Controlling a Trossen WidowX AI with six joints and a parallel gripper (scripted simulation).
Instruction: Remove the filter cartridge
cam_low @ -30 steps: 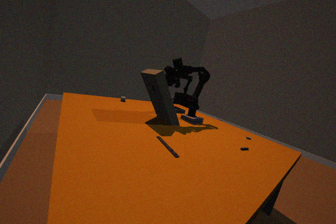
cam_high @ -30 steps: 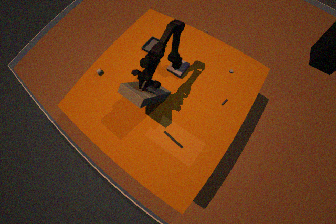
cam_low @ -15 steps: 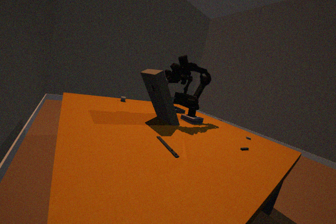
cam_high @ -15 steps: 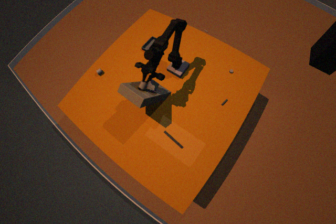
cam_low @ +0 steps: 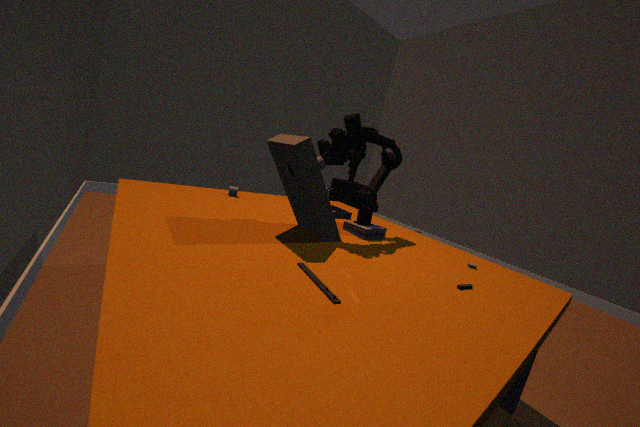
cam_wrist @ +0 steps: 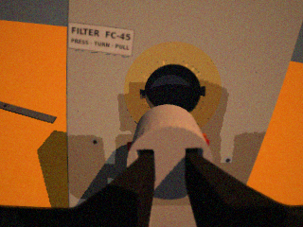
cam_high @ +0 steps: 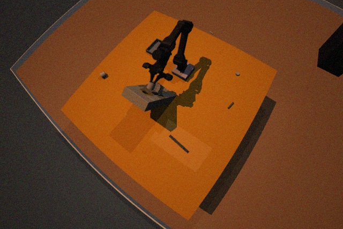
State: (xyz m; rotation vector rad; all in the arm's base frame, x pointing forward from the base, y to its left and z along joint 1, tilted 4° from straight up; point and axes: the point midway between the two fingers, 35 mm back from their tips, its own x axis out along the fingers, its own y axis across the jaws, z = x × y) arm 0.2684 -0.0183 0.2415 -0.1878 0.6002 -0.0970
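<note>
The round filter cartridge is 1 cm below my gripper tip and 1 cm ahead of it. Round my gripper tip: service panel 10 cm below, 3 cm ahead, 1 cm to the right; then tray 40 cm behind, 24 cm below, 23 cm to the right; then short dark piece 49 cm to the left, 25 cm below, 20 cm behind.
</note>
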